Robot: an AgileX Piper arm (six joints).
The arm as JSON. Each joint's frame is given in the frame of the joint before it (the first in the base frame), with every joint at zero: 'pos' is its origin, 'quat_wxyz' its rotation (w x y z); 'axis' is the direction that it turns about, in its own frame. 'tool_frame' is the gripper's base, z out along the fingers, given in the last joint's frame.
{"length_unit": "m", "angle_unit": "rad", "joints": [
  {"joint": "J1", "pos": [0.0, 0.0, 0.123], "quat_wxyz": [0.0, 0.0, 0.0, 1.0], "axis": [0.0, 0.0, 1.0]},
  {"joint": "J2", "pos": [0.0, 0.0, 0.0], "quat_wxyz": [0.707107, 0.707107, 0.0, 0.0], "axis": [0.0, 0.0, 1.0]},
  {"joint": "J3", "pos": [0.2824, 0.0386, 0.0], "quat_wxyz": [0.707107, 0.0, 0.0, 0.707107], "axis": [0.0, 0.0, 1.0]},
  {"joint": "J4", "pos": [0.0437, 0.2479, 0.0], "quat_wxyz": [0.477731, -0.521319, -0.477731, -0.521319], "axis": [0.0, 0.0, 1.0]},
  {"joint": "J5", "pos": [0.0, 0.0, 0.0], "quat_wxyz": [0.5, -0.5, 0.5, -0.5], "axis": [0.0, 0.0, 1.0]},
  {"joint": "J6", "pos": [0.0, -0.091, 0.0], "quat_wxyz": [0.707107, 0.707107, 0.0, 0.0], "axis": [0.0, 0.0, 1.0]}
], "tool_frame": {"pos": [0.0, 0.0, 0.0], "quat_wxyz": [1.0, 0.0, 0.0, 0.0]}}
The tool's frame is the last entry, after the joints.
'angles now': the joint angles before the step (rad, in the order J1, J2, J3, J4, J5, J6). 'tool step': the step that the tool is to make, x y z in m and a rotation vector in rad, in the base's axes. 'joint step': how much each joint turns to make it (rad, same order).
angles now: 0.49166 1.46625 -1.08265 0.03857 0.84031 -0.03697
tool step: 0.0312 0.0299 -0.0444 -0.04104 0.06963 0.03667
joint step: 0.03499 0.20691 -0.06769 0.00065 -0.05834 -0.00439
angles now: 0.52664 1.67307 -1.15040 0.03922 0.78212 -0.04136
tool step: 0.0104 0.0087 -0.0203 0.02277 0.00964 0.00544
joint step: 0.00010 0.06985 -0.00514 0.04086 -0.06676 -0.02915
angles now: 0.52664 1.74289 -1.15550 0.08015 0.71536 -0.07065
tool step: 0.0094 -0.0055 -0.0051 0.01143 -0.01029 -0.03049
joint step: -0.02769 0.02128 -0.00519 0.00866 -0.03056 -0.00393
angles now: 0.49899 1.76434 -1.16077 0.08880 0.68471 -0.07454
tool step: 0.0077 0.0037 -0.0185 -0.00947 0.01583 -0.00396
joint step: -0.00074 0.05967 -0.00691 0.00093 -0.03447 0.00011
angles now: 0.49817 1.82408 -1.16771 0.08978 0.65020 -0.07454
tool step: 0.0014 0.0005 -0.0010 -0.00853 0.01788 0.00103
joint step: -0.00105 0.01054 -0.01392 0.00005 0.02328 -0.00037
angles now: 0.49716 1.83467 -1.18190 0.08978 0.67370 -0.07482
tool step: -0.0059 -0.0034 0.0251 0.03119 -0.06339 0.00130
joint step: 0.00007 -0.07518 0.00822 -0.00312 -0.00365 0.00008
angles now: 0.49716 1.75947 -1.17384 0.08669 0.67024 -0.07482
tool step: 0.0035 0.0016 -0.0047 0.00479 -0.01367 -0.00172
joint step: -0.00002 0.01596 0.00024 -0.00116 -0.03061 -0.00005
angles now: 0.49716 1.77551 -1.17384 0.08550 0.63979 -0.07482
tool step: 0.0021 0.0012 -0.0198 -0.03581 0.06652 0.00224
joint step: -0.00013 0.05446 -0.00289 -0.00086 0.02407 -0.00019
